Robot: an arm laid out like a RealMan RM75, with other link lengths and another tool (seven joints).
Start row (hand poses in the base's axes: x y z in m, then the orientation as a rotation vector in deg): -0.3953 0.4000 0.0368 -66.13 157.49 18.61
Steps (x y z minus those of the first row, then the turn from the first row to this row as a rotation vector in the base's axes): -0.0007 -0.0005 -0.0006 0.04 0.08 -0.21; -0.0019 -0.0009 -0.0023 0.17 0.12 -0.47; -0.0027 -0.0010 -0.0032 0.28 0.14 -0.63; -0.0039 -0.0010 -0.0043 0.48 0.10 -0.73; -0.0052 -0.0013 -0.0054 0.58 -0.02 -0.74; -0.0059 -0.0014 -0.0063 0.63 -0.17 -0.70; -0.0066 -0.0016 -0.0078 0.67 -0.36 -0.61; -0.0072 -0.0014 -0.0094 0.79 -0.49 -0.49; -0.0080 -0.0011 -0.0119 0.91 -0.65 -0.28; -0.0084 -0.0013 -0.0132 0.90 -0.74 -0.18; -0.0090 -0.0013 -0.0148 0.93 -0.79 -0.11; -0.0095 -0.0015 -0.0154 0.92 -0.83 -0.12; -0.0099 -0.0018 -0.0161 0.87 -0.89 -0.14; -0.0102 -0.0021 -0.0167 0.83 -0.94 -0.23; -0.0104 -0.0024 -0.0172 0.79 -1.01 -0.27; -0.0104 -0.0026 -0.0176 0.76 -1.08 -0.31; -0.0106 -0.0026 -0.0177 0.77 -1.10 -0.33; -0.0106 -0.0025 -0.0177 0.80 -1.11 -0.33; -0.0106 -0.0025 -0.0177 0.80 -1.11 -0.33; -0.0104 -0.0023 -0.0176 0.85 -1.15 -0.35; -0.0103 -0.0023 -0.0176 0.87 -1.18 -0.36; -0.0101 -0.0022 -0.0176 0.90 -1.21 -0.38
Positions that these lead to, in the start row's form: -0.3960 0.3995 0.0362 -65.84 157.64 18.69; -0.3972 0.3991 0.0345 -65.44 157.74 18.86; -0.3980 0.3990 0.0336 -65.19 157.78 19.00; -0.3992 0.3990 0.0325 -65.00 157.70 19.23; -0.4005 0.3987 0.0314 -64.94 157.55 19.28; -0.4012 0.3986 0.0305 -64.97 157.38 19.25; -0.4019 0.3984 0.0290 -65.06 157.16 19.19; -0.4025 0.3986 0.0274 -65.18 156.93 19.28; -0.4033 0.3989 0.0249 -65.42 156.63 19.36; -0.4037 0.3987 0.0236 -65.55 156.51 19.30; -0.4043 0.3987 0.0220 -65.63 156.42 19.31; -0.4048 0.3985 0.0214 -65.61 156.40 19.27; -0.4052 0.3982 0.0207 -65.59 156.38 19.16; -0.4055 0.3979 0.0201 -65.46 156.40 19.06; -0.4057 0.3976 0.0196 -65.41 156.38 18.96; -0.4057 0.3974 0.0192 -65.35 156.35 18.87; -0.4059 0.3974 0.0191 -65.31 156.34 18.87; -0.4059 0.3975 0.0191 -65.31 156.32 18.90; -0.4059 0.3975 0.0191 -65.31 156.32 18.90; -0.4057 0.3977 0.0192 -65.26 156.27 18.94; -0.4056 0.3977 0.0192 -65.24 156.24 18.94; -0.4054 0.3978 0.0192 -65.20 156.21 18.96
